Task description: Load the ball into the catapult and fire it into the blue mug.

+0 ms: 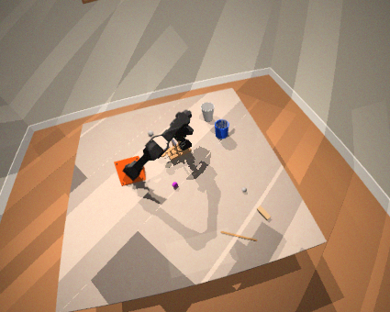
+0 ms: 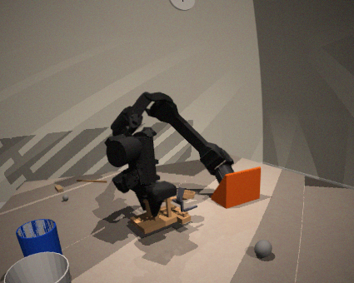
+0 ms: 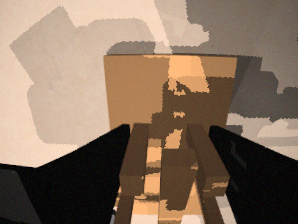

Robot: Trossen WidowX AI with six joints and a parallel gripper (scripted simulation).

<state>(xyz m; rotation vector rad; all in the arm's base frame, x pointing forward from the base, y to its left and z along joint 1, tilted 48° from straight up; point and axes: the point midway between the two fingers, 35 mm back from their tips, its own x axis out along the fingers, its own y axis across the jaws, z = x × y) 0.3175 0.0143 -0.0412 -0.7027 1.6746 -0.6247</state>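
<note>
The catapult frame lies 40 mm behind my gripper tip, 10 mm to the right of it and 50 mm above it. The rest, counted from my gripper tip: purple ball (120 mm behind, 210 mm to the right, 40 mm below); blue mug (280 mm ahead, 30 mm to the left, 30 mm below); wooden catapult (60 mm behind, 20 mm above).
</note>
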